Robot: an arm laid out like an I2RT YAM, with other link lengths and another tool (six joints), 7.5 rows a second.
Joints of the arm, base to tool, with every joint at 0 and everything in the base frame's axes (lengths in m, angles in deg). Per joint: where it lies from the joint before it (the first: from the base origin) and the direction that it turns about. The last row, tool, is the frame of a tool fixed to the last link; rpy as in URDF.
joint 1: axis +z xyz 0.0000 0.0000 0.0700
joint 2: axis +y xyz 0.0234 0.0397 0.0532
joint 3: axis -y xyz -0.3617 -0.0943 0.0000
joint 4: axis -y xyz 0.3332 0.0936 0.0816
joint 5: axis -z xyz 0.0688 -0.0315 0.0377
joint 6: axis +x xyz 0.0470 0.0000 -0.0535
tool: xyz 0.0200 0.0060 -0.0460 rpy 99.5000 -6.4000 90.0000
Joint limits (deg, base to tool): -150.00..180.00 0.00..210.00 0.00..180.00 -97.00..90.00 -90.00..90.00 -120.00..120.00
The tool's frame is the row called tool.
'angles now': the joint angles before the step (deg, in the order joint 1, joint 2, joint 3, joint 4, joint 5, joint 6). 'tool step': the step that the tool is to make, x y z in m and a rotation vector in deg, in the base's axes. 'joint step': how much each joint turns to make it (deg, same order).
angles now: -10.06, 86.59, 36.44, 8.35, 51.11, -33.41
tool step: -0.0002, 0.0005, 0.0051, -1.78, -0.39, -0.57
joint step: 0.32, -0.55, -0.06, 1.08, 1.78, -1.12
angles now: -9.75, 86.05, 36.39, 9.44, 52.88, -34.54
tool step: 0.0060, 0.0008, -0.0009, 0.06, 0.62, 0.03
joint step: 0.33, 1.23, 1.05, -0.65, 0.25, 0.26
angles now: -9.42, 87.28, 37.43, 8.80, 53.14, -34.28
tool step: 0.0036, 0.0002, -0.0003, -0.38, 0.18, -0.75
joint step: 0.17, 0.87, 0.74, -0.40, 0.96, 0.51
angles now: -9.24, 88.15, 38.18, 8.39, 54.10, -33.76
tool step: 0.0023, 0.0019, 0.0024, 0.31, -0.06, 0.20
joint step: 0.35, 0.00, 0.64, -1.09, -0.10, 0.57
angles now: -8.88, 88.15, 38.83, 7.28, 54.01, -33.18
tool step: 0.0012, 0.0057, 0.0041, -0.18, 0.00, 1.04
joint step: 1.07, -0.58, 0.22, -0.61, 0.14, -0.20
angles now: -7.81, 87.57, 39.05, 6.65, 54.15, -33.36
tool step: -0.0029, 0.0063, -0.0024, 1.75, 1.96, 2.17
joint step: 0.89, -0.36, -0.22, -2.58, -1.95, 0.34
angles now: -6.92, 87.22, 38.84, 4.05, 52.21, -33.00
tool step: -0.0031, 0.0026, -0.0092, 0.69, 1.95, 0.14
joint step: 0.33, 1.01, -0.57, -1.02, -0.19, 0.74
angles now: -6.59, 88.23, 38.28, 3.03, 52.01, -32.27
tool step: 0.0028, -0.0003, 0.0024, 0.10, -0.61, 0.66
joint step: 0.00, -0.17, 0.26, 0.62, -0.57, -0.58
